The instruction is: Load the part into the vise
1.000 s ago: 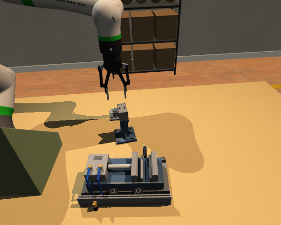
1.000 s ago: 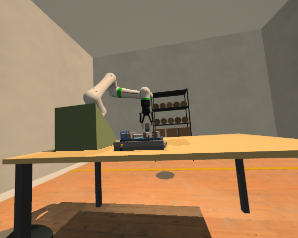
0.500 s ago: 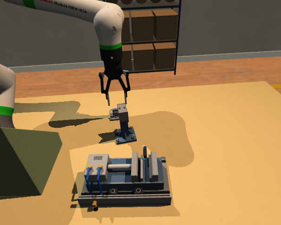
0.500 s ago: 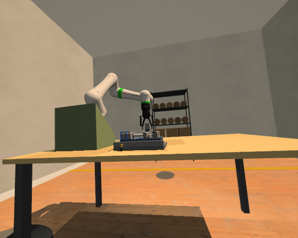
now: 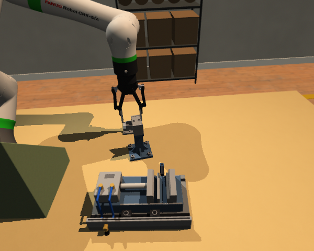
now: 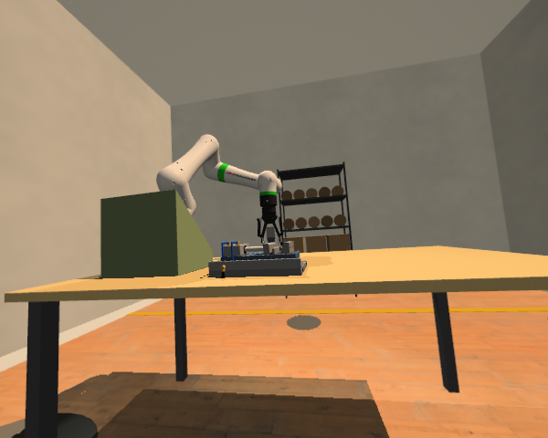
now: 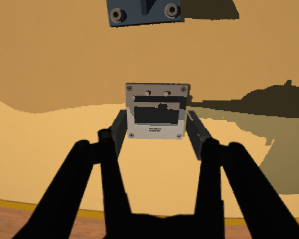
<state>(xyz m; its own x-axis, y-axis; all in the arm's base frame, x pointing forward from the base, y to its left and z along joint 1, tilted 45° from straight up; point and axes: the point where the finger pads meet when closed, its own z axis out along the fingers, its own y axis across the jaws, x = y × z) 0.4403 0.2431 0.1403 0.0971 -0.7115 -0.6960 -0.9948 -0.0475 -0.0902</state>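
Right now my hand is 6 cm above the part. From my hand the other things lie so: infeed plate (7 cm below, 1 cm to the left); V-block post (16 cm to the right, 4 cm ahead, 2 cm below); work stop (35 cm to the right, 12 cm ahead, 1 cm above).
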